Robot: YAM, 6 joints.
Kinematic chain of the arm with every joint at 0, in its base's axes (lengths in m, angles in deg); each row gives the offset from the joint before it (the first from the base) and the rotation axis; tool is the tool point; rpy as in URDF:
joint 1: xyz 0 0 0.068 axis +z
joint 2: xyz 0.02 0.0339 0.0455 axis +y
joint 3: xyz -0.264 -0.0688 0 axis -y
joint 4: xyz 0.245 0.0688 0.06 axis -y
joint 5: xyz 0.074 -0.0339 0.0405 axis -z
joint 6: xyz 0.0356 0 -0.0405 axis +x
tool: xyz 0 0 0 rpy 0 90 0
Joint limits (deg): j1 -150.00..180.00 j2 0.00..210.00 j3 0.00..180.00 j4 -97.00..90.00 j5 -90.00..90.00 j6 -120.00..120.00
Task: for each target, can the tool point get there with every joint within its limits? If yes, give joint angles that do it. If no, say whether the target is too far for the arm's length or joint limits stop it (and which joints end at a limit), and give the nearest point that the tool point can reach.
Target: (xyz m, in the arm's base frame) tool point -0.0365 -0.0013 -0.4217
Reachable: no: joint limits stop it (at a limit: joint 1, joint 2) | nearest point -0.0802 -0.0004 -0.3387 | short by 0.094 m
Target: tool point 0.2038 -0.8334 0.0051
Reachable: no: too far | nearest point 0.1522 -0.6223 0.0332 | short by 0.219 m
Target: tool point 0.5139 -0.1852 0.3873
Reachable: yes | joints -19.49 131.85 135.49 -2.73 5.07 -92.11
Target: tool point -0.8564 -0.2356 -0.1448
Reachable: no: too far | nearest point -0.5401 -0.2866 -0.0683 | short by 0.329 m
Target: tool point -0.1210 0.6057 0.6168
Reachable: no: too far | nearest point -0.0977 0.4890 0.5166 | short by 0.156 m
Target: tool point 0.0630 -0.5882 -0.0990
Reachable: yes | joints -83.25 185.69 142.88 6.97 10.66 99.10
